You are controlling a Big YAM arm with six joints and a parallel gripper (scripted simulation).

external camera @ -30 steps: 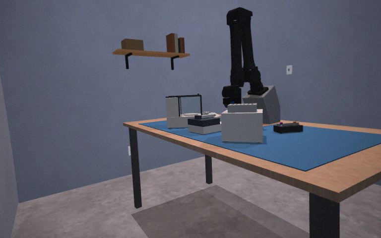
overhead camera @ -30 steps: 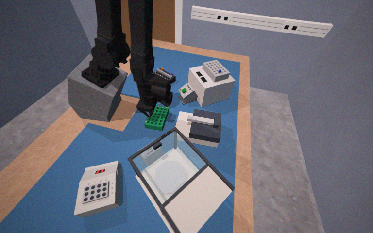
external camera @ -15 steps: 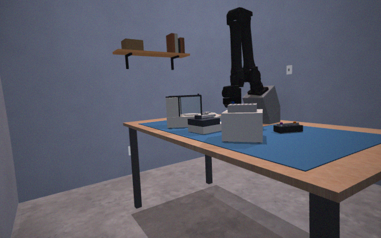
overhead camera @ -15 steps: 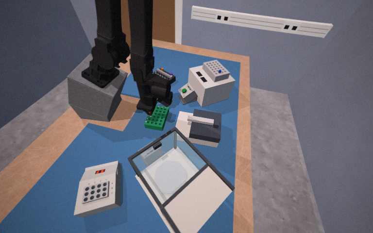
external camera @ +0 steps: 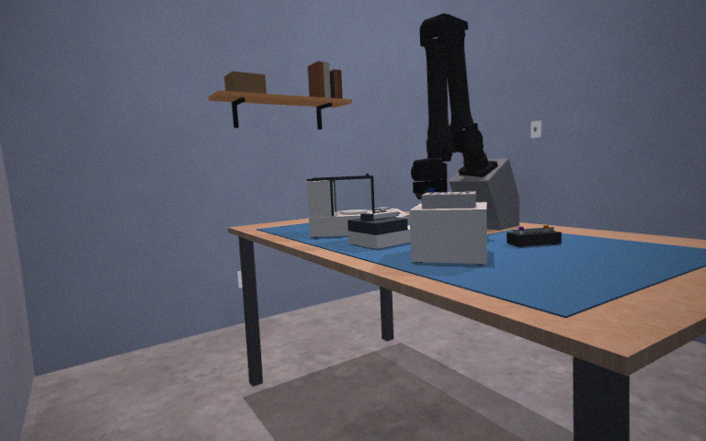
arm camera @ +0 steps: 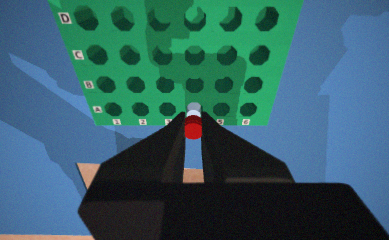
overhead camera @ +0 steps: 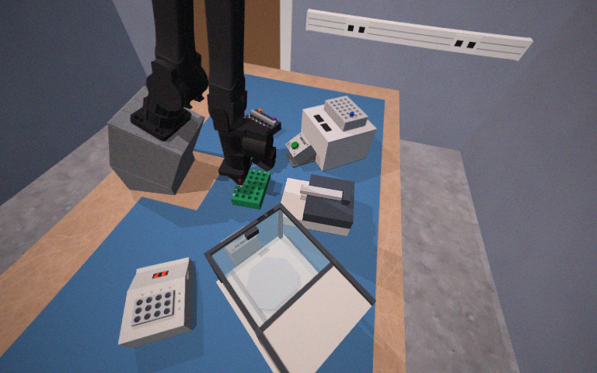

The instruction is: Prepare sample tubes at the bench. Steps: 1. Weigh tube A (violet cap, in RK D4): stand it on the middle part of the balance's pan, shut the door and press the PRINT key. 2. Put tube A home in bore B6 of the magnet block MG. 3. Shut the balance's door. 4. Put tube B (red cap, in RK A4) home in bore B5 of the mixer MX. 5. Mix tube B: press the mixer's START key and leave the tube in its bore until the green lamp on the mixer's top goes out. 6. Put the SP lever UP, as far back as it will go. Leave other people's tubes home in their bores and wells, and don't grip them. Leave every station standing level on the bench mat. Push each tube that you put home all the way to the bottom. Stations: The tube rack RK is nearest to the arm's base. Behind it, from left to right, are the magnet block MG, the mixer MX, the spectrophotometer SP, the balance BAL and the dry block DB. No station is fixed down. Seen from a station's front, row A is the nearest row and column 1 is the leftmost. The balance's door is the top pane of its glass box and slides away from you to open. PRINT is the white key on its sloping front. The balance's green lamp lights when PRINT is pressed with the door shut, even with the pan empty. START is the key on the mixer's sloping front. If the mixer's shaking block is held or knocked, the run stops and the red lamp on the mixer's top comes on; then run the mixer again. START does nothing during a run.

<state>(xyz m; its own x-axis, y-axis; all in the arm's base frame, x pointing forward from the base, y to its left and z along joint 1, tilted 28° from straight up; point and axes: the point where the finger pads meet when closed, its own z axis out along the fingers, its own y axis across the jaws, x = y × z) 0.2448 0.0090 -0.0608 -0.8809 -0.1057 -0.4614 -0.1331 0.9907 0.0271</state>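
The green rack RK lies 3 cm ahead of my hand, 1 cm to the left of it and 3 cm below it. Round my hand: SP lever (24 cm ahead, 1 cm to the left, 4 cm above); white print key (8 cm ahead, 17 cm to the right, 2 cm above); green start key (11 cm ahead, 19 cm to the left, 2 cm above).
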